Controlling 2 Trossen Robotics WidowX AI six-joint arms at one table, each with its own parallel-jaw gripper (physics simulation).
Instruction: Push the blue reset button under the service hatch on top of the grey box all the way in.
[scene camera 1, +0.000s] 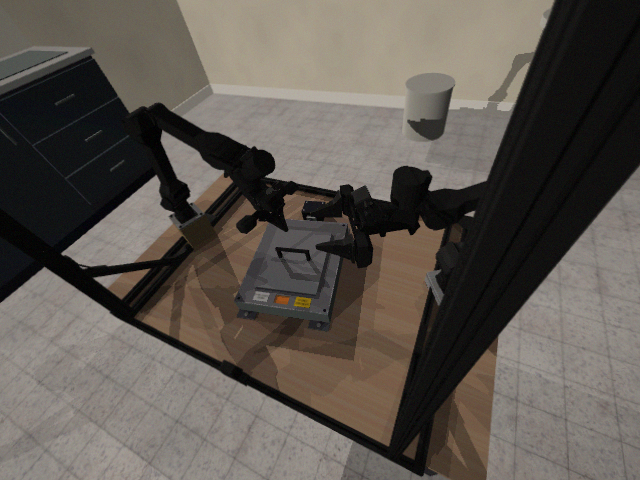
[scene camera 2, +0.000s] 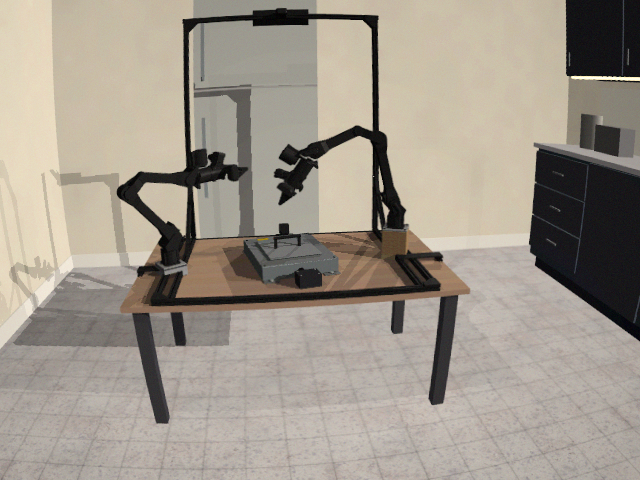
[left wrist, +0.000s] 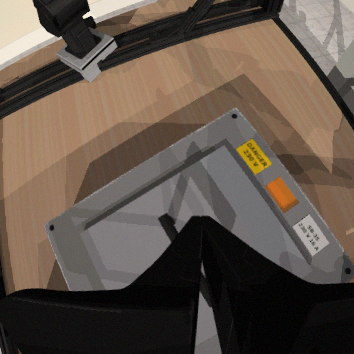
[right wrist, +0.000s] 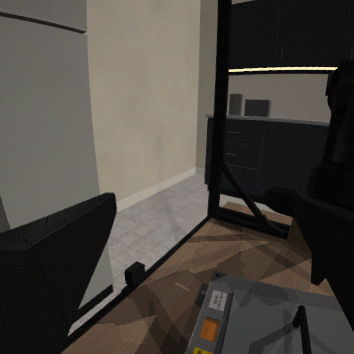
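The grey box (scene camera 1: 284, 310) (scene camera 2: 273, 269) (left wrist: 117, 192) (right wrist: 260, 285) stands on the table. Its service hatch (scene camera 1: 273, 273) (left wrist: 135, 245) lies on top, with a black handle (scene camera 1: 293, 250) (scene camera 2: 286, 237) (left wrist: 166, 222) (right wrist: 302, 317) standing up from it. The blue reset button does not show in any view. My left gripper (scene camera 1: 285, 228) (scene camera 2: 281, 202) (left wrist: 199, 223) is shut and empty, pointing down well above the box. It hides part of the handle and hatch in the left wrist view. My right gripper (scene camera 1: 316, 230) (scene camera 2: 246, 169) (right wrist: 206, 203) is open and empty, held high and roughly level.
A small black box (scene camera 1: 312, 208) (scene camera 2: 308, 277) stands beside the grey box. White, orange (scene camera 1: 281, 299) (left wrist: 282, 194) and yellow (scene camera 1: 302, 302) (left wrist: 254, 156) labels or blocks line one box edge. Black frame rails border the table, with a tall gantry (scene camera 2: 375, 103) rising above it.
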